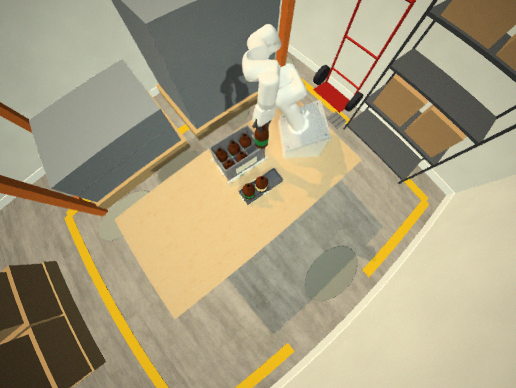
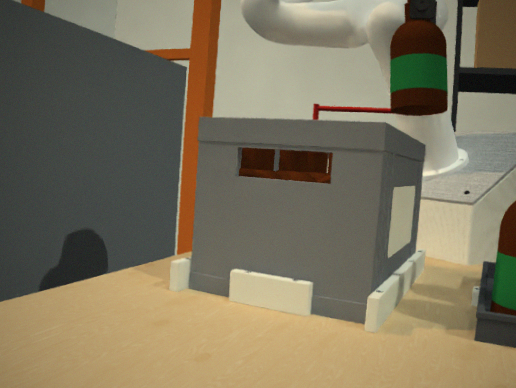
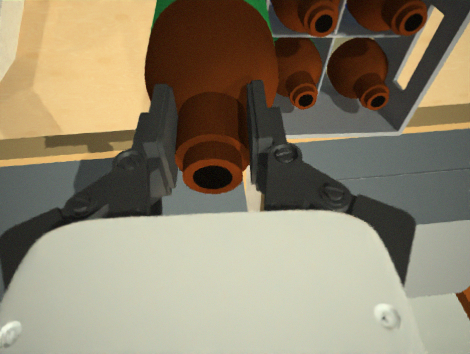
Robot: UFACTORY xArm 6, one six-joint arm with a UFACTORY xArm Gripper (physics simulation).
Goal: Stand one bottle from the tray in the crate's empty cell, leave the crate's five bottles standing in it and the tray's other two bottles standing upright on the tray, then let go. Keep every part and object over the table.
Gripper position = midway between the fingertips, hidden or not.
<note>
I see my gripper [image 3: 211,107], a green-banded bottle [image 3: 208,60] and a green-labelled bottle [image 2: 293,164].
</note>
